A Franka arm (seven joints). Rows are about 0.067 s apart.
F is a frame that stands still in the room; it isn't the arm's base.
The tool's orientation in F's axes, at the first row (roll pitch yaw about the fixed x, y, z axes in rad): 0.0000, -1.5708, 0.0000
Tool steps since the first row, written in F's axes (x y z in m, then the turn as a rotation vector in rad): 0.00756, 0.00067, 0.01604, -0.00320, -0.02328, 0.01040; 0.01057, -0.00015, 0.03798, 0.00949, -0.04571, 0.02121; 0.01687, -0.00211, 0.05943, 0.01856, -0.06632, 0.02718; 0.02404, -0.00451, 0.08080, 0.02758, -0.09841, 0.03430; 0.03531, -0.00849, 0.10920, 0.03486, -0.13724, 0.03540; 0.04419, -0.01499, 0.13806, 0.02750, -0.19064, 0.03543; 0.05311, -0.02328, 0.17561, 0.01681, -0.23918, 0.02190; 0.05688, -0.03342, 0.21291, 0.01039, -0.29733, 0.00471
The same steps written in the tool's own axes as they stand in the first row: 0.01604, 0.00067, -0.00756, 0.01040, -0.02328, 0.00320; 0.03798, -0.00015, -0.01057, 0.02121, -0.04571, -0.00949; 0.05943, -0.00211, -0.01687, 0.02718, -0.06632, -0.01856; 0.08080, -0.00451, -0.02404, 0.03430, -0.09841, -0.02758; 0.10920, -0.00849, -0.03531, 0.03540, -0.13724, -0.03486; 0.13806, -0.01499, -0.04419, 0.03543, -0.19064, -0.02750; 0.17561, -0.02328, -0.05311, 0.02190, -0.23918, -0.01681; 0.21291, -0.03342, -0.05688, 0.00471, -0.29733, -0.01039
